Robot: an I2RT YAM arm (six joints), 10 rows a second.
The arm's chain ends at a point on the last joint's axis. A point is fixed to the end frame.
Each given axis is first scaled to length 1.
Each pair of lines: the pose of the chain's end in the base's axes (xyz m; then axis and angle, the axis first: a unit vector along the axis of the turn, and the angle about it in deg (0 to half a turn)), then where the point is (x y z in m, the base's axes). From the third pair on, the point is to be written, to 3 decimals.
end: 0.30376, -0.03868, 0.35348, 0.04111, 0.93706, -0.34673, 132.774
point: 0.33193 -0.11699 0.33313
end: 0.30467, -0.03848, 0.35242, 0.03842, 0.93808, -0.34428, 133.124
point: 0.33299 -0.11662 0.33163
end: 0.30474, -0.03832, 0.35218, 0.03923, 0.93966, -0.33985, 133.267
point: 0.333 -0.116 0.331
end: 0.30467, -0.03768, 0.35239, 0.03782, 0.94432, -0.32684, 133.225
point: 0.334 -0.115 0.329
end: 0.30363, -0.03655, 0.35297, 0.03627, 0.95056, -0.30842, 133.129
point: 0.334 -0.112 0.327
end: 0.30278, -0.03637, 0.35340, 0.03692, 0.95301, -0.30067, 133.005
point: 0.334 -0.112 0.327
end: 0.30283, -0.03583, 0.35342, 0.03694, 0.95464, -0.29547, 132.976
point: 0.334 -0.111 0.326
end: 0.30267, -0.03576, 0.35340, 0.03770, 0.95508, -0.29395, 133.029
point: 0.334 -0.111 0.326
